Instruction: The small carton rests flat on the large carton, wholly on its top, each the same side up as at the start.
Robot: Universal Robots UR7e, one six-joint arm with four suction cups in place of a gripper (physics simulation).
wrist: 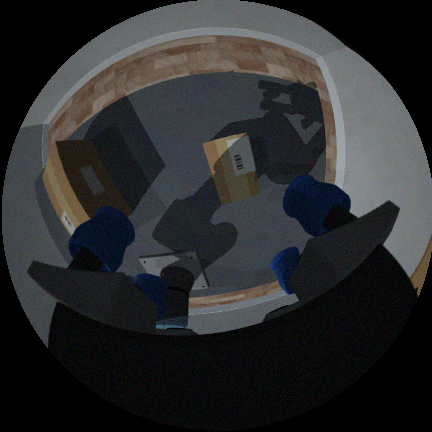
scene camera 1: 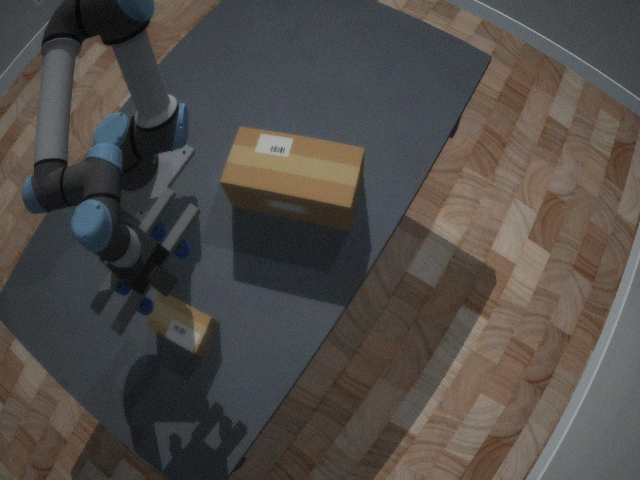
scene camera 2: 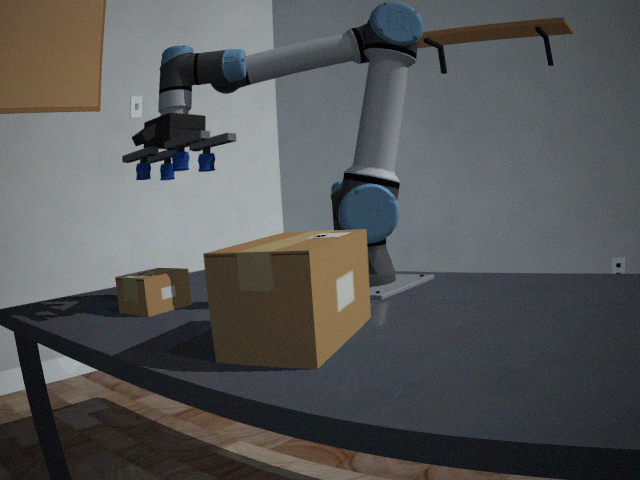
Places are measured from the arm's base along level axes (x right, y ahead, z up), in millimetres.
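Pixels of known places: hand, tool point: (wrist: 214, 251) (scene camera 2: 173, 174); arm's base, link origin: (wrist: 176, 276) (scene camera 1: 135, 166).
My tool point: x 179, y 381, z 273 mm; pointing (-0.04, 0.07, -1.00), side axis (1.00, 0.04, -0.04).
Ahead of a thing's pixels: the offset from my tool point to its top centre. Level surfaces: height alone.
The small carton @[dx +62, dy +38, dz -203 mm] (scene camera 1: 178, 312) (scene camera 2: 155, 294) (wrist: 232, 172) rests flat on the table, with a barcode label on its upper face. The large carton @[dx -380, dy +50, dz -128 mm] (scene camera 1: 294, 165) (scene camera 2: 284, 304) (wrist: 107, 200) stands upright on the table, apart from the small one, with a tape strip and a barcode label on its top. My gripper (scene camera 1: 152, 268) (scene camera 2: 174, 166) (wrist: 212, 250), with four blue suction cups, is open and holds no carton. It hangs level, high above the table. In scene camera 1 it shows just up and left of the small carton, overlapping its left end slightly.
The dark table @[dz -282 mm] (scene camera 1: 310, 67) (scene camera 2: 465, 351) bears both cartons and the arm's base plate (scene camera 1: 175, 167) (scene camera 2: 408, 284) (wrist: 155, 260). The large carton is much taller than the small one. A wall shelf (scene camera 2: 496, 31) is behind the arm, and a brown board (scene camera 2: 51, 51) hangs on the left wall.
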